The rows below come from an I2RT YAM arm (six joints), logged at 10 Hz.
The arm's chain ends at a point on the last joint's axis. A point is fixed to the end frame.
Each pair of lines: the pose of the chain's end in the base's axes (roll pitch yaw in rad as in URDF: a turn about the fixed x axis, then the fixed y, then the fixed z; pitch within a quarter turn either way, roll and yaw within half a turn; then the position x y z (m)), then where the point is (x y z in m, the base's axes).
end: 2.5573 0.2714 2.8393 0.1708 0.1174 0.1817
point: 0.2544 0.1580 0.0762
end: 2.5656 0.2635 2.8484 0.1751 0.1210 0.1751
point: 0.2574 0.1616 0.0686
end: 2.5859 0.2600 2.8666 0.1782 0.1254 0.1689
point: 0.2590 0.1651 0.0610
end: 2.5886 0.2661 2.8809 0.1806 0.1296 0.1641
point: 0.2614 0.1700 0.0564
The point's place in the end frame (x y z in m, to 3 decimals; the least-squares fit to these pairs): -0.037 -0.013 0.135
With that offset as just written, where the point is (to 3 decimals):
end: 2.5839 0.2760 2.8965 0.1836 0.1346 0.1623
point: 0.265 0.177 0.056
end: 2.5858 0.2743 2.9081 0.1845 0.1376 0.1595
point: 0.265 0.180 0.053
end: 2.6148 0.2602 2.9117 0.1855 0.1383 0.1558
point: 0.264 0.178 0.046
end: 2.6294 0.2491 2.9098 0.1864 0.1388 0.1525
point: 0.264 0.177 0.041
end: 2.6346 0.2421 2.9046 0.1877 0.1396 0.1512
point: 0.264 0.177 0.039
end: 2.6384 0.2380 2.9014 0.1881 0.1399 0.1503
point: 0.264 0.177 0.038
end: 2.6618 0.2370 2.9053 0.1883 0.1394 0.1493
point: 0.264 0.173 0.036
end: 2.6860 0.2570 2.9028 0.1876 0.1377 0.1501
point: 0.265 0.168 0.037
